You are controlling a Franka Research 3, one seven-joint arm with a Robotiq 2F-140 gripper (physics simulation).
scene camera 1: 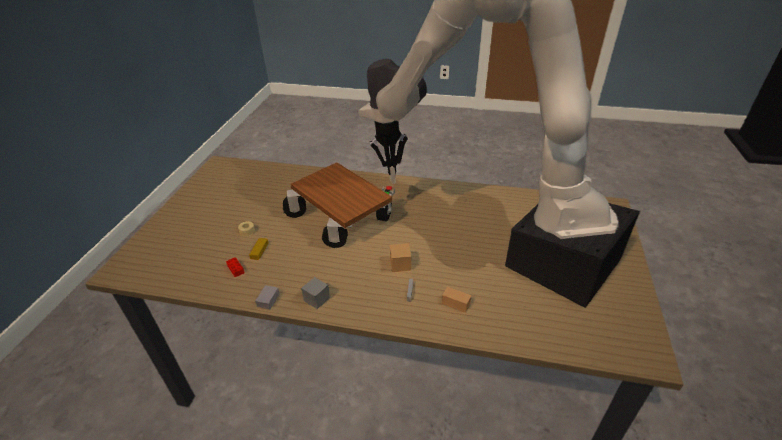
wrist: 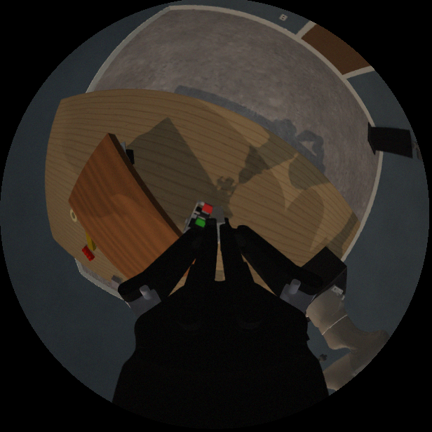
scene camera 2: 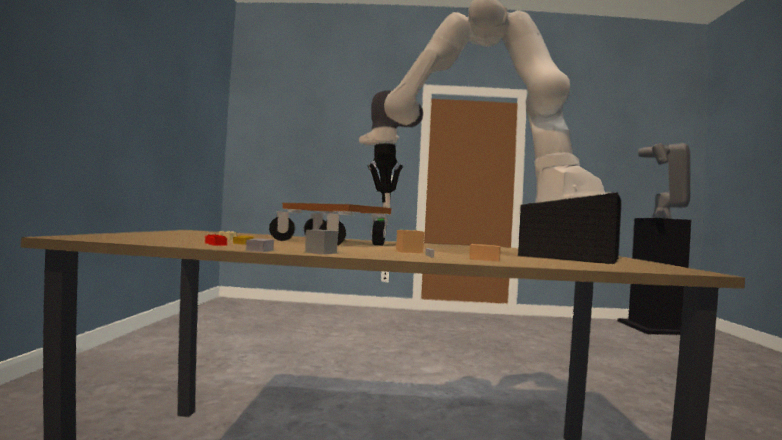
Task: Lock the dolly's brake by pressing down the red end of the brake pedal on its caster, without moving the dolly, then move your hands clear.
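Observation:
The dolly (scene camera 1: 341,192) (scene camera 2: 336,207) (wrist: 125,205) stands on its casters with a brown wooden deck. At its right corner, the caster's brake pedal has a red end (scene camera 1: 388,188) (wrist: 207,208) and a green end (scene camera 1: 387,193) (scene camera 2: 381,220) (wrist: 200,222). The red end does not show clearly in scene camera 2. My gripper (scene camera 1: 392,180) (scene camera 2: 387,201) (wrist: 217,214) is shut and empty, pointing down at this corner. Its grey fingertips appear just right of the red end in the wrist view; whether they touch it, I cannot tell. The pedal's exact tilt is unclear.
The table (scene camera 1: 180,273) (scene camera 2: 136,252) also bears a tape ring (scene camera 1: 240,228), a yellow block (scene camera 1: 258,248), a red brick (scene camera 1: 235,267), grey blocks (scene camera 1: 315,292) (scene camera 1: 267,297), orange blocks (scene camera 1: 400,257) (scene camera 1: 456,299) and a small grey bar (scene camera 1: 410,290). The deck edge is close left of my fingers.

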